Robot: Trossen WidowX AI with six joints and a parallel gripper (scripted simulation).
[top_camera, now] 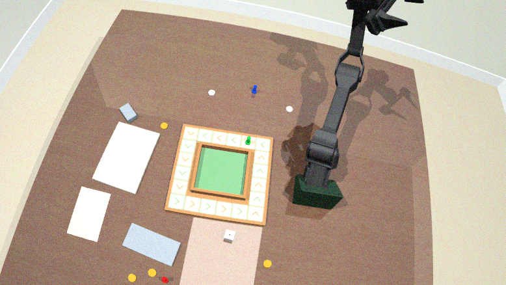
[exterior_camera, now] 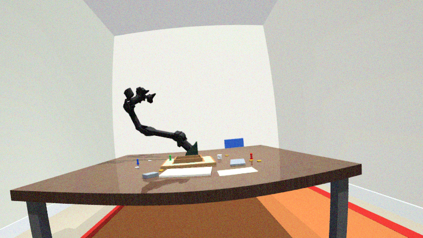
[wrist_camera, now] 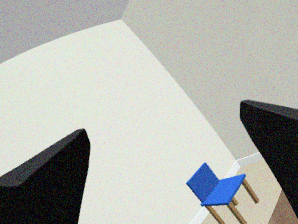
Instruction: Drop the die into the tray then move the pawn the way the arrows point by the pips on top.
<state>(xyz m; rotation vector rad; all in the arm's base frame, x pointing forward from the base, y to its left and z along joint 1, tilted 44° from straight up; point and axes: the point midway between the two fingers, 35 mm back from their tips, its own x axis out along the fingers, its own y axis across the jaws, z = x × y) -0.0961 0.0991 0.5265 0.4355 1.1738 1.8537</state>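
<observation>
My gripper tip is 50 cm above the white die, 44 cm to the right of it and 36 cm short of it. Also, from my gripper tip: green dice tray 51 cm below, 41 cm ahead, 26 cm to the left; green pawn 49 cm below, 34 cm ahead, 14 cm to the left; blue pawn 50 cm below, 34 cm ahead, 6 cm to the right.
</observation>
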